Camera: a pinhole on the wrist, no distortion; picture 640 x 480 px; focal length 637.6 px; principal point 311.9 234.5 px. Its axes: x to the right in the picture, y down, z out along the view. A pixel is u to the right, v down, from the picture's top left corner.
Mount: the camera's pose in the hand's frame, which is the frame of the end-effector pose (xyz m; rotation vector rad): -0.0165 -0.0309 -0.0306 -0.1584 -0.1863 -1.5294
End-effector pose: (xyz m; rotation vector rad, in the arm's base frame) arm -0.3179 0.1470 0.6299 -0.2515 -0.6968 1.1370
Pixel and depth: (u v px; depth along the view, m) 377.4 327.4 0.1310
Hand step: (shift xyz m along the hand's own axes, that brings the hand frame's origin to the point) 0.0002 -0.0147 0.1004
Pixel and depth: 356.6 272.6 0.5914
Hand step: 0.0074 0.0591 0.5560
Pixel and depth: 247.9 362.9 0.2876
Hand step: 0.0343 0.0622 0.2445
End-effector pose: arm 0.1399 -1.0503 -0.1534 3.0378 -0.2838 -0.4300
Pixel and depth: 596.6 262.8 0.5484
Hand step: 0.0039 -0.1490 0.5584
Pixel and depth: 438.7 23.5 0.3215
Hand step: -0.1277 -0.0269 0.2956
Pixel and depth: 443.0 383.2 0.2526
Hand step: 0.0386 -0.0243 0.2280
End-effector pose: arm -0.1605 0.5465 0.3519 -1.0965 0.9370 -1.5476
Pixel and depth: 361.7 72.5 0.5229
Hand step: -0.1592 0.0387 0.4866
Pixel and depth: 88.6 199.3 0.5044
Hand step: -0.0609 0.2505 0.4224
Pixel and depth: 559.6 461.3 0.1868
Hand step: 0.0482 -0.0585 0.1685
